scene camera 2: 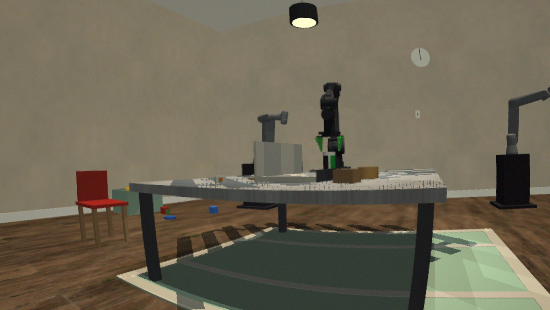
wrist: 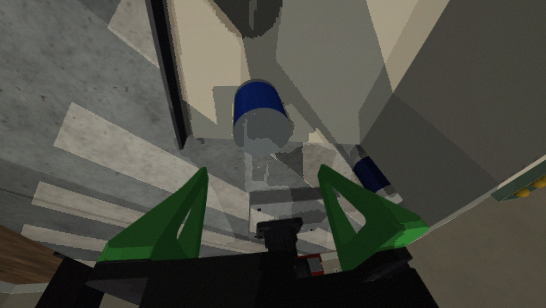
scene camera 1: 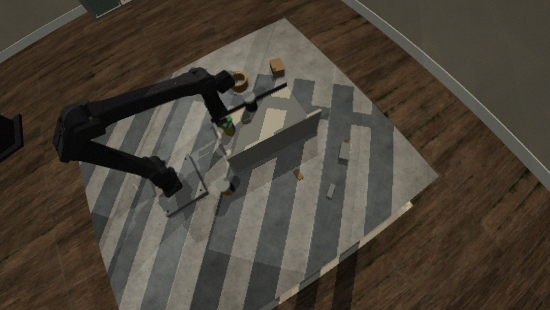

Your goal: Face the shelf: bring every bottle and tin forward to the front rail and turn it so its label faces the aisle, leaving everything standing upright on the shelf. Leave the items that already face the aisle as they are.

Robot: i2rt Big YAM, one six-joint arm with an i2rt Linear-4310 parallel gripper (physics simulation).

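Frame: origin at the arm's base, x ahead, y left, z up, level; centimetres.
Seen in the pictures: gripper, between the fingertips: (scene camera 2: 330, 151) (wrist: 266, 170) (scene camera 1: 222, 120); arm's base, origin of its link: (wrist: 278, 225) (scene camera 1: 170, 182).
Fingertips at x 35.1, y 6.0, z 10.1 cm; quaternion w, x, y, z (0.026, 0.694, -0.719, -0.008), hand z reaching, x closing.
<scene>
Pixels of each thing's top centre, then the offset from my fingertips to it. "pt": a spot on its surface instead. Level surfaces: height alone.
- shelf board, height of its surface: dz -10.6 cm
- blue-and-yellow tin, centre of its top: (wrist: 262, 134) (scene camera 1: 226, 123) dz -3.6, dx +1.1, dy -0.1 cm
- black tin with a pale top, centre of its top: (scene camera 2: 329, 151) (scene camera 1: 248, 96) dz -0.7, dx +16.5, dy +4.2 cm
- can with a green-and-white band, a spot on its surface: (scene camera 2: 329, 161) pt dz -5.0, dx +19.2, dy +5.0 cm
- tall back panel, a spot on its surface: (scene camera 1: 275, 140) pt dz -0.6, dx +13.5, dy -21.6 cm
- white-topped can, centre of its top: (wrist: 391, 200) (scene camera 1: 222, 184) dz -3.0, dx -14.3, dy -23.9 cm
- wooden block, centre of its top: (scene camera 2: 347, 169) (scene camera 1: 276, 64) dz -7.9, dx +41.6, dy +18.3 cm
- orange ring, centre of its top: (scene camera 2: 368, 166) (scene camera 1: 237, 78) dz -7.9, dx +19.7, dy +23.1 cm
- grey box, centre of its top: (scene camera 1: 345, 148) dz -10.1, dx +39.0, dy -39.7 cm
My gripper (scene camera 1: 228, 121) (scene camera 2: 330, 143) (wrist: 266, 170) is open and empty, above the near end of the shelf board (scene camera 1: 274, 120). A blue-and-yellow tin (scene camera 1: 230, 130) (wrist: 259, 100) stands upright there, set back from the black front rail (scene camera 1: 270, 93) (wrist: 170, 75). Its blue side and grey top show in the wrist view, just beyond the fingertips. A black tin with a pale top (scene camera 1: 251, 103) stands close to the rail farther along; a can with a green-and-white band (scene camera 2: 329, 161) shows below the fingers in scene camera 2. The labels' exact facing is unclear.
The tall back panel (scene camera 1: 275, 140) (scene camera 2: 277, 159) bounds the shelf. A white-topped can (scene camera 1: 226, 187) (wrist: 371, 174) stands off the shelf near the arm's base. A wooden block (scene camera 1: 277, 67), an orange ring (scene camera 1: 239, 88) and a grey box (scene camera 1: 344, 151) lie around the shelf.
</scene>
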